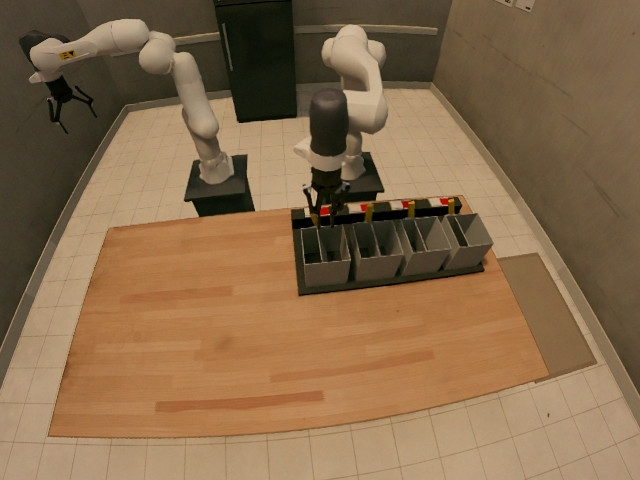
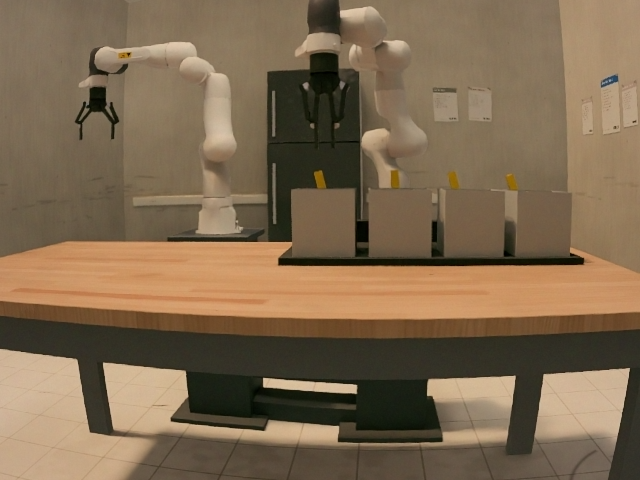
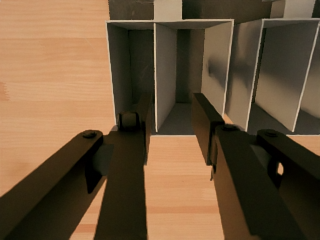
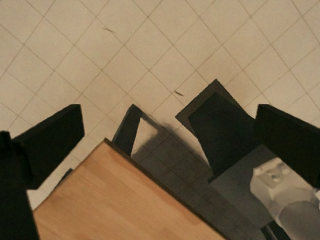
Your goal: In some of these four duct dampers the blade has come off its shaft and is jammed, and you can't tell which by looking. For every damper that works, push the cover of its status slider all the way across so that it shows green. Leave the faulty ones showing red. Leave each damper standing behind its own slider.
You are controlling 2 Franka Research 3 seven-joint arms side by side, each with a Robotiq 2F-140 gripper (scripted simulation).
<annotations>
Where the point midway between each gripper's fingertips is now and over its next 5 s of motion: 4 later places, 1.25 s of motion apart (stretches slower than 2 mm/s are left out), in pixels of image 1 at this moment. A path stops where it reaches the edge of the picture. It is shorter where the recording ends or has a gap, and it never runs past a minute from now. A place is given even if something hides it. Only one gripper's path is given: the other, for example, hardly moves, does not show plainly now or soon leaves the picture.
My left gripper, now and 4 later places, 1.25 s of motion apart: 325,225; 309,205; 314,213; 316,219; 313,221
</annotations>
